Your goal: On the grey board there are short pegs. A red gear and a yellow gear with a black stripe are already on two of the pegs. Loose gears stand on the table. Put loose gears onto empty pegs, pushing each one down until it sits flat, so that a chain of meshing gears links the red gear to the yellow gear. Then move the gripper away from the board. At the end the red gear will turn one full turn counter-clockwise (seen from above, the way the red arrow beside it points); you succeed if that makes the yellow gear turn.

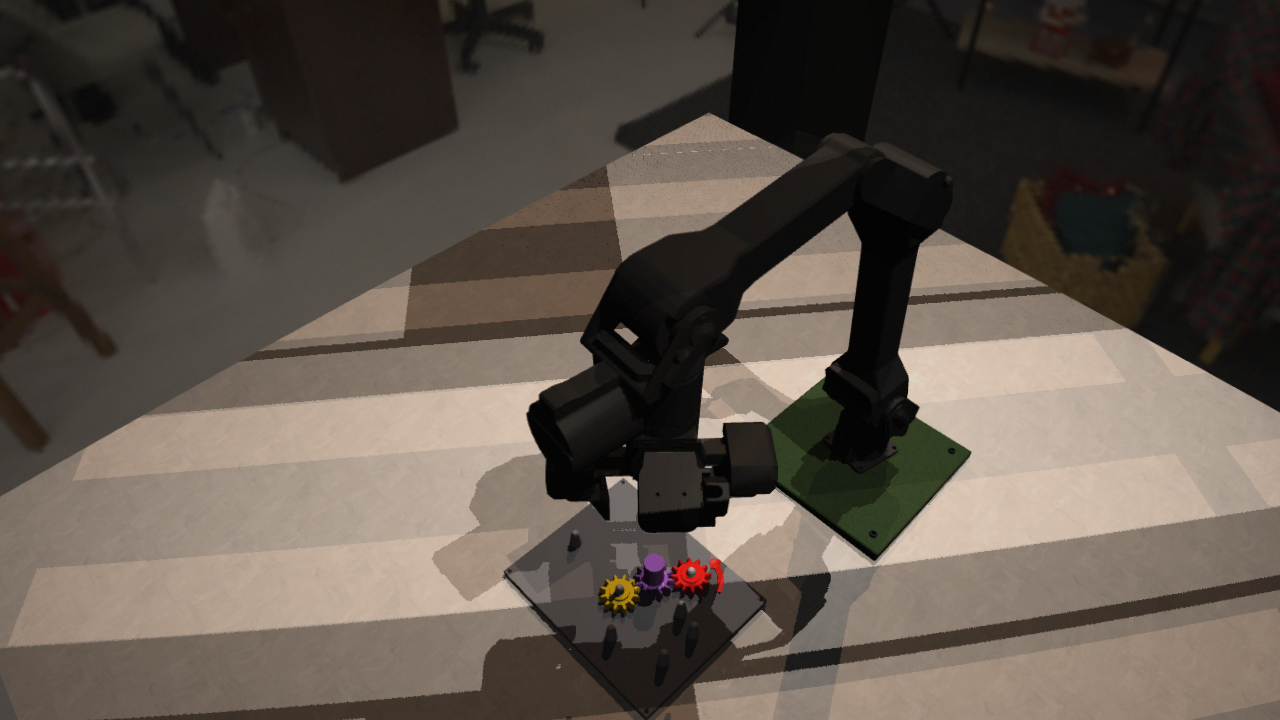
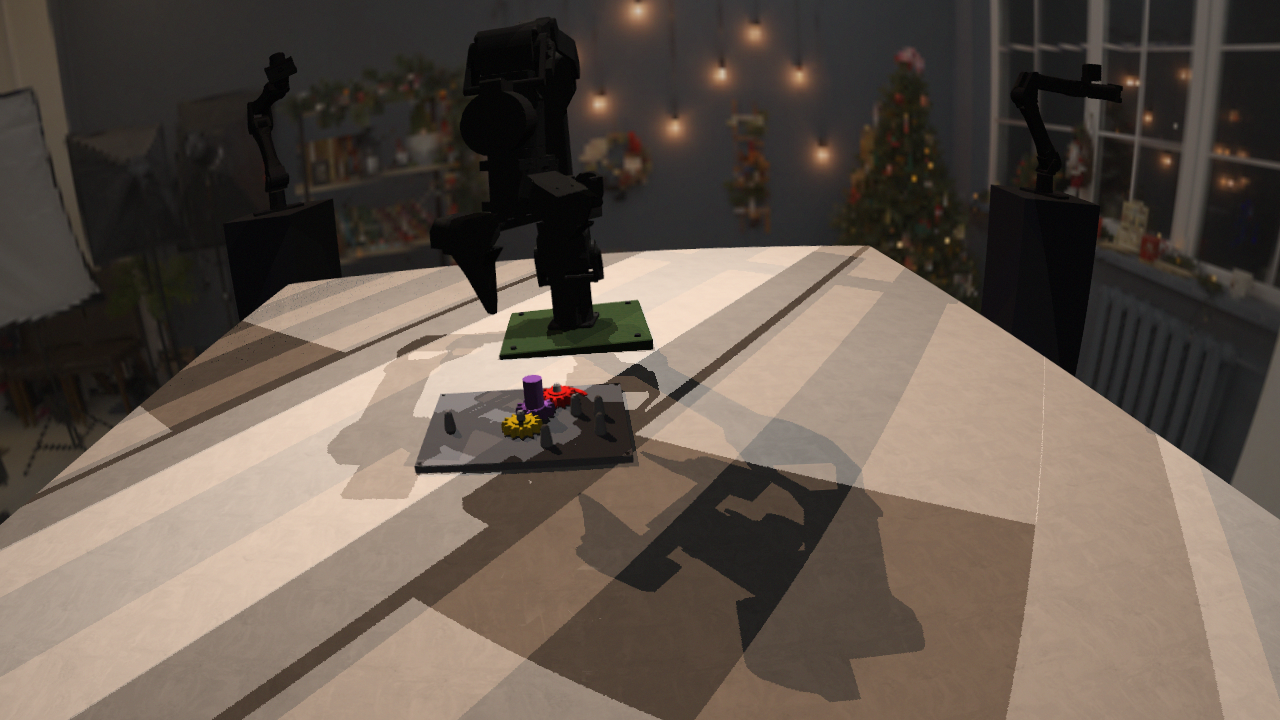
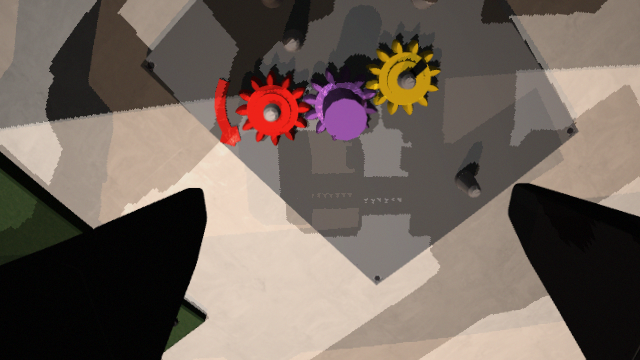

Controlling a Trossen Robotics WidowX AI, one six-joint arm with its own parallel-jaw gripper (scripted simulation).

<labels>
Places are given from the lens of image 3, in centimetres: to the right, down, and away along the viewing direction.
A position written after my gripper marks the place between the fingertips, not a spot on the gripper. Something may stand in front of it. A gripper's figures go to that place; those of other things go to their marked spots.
my gripper point(image 3: 361, 201): 1, 1, 11
purple gear point(image 3: 340, 104): 1, -4, 18
red gear point(image 3: 274, 92): -2, -5, 20
red arrow point(image 3: 230, 135): -5, -3, 22
yellow striped gear point(image 3: 387, 73): 4, -6, 20
The marked spots on the red arrow and the purple gear are 8 cm apart.
</labels>
